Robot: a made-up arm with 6 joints.
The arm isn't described. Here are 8 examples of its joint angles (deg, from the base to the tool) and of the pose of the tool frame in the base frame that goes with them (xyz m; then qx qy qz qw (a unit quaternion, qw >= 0)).
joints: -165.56 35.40 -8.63 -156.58 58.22 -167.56
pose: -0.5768 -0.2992 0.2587 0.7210 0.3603 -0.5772 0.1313
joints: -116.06 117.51 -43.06 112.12 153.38 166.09
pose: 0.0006 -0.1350 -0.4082 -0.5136 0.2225 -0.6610 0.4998
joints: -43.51 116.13 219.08 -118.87 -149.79 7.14
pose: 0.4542 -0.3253 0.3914 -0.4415 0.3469 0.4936 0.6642
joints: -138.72 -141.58 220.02 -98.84 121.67 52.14
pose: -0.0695 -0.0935 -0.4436 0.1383 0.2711 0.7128 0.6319
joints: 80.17 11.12 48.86 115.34 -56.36 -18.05
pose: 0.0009 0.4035 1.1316 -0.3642 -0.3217 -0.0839 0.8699
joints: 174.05 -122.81 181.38 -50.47 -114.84 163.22
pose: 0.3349 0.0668 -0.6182 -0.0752 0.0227 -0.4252 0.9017
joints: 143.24 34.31 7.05 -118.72 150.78 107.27
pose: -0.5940 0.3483 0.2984 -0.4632 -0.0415 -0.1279 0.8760
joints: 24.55 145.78 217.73 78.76 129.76 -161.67
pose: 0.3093 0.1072 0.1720 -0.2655 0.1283 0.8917 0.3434
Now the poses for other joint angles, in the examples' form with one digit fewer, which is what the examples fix.
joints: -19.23 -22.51 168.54 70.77 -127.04 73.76
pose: -0.638 0.167 0.458 -0.020 -0.221 -0.566 0.794
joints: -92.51 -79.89 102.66 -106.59 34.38 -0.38
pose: 0.091 1.049 0.391 -0.256 -0.549 0.672 0.427
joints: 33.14 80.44 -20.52 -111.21 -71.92 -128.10
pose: 0.253 0.234 -0.181 -0.348 -0.167 0.773 0.503
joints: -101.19 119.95 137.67 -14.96 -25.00 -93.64
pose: -0.338 -0.919 -0.029 0.571 -0.572 -0.463 0.363
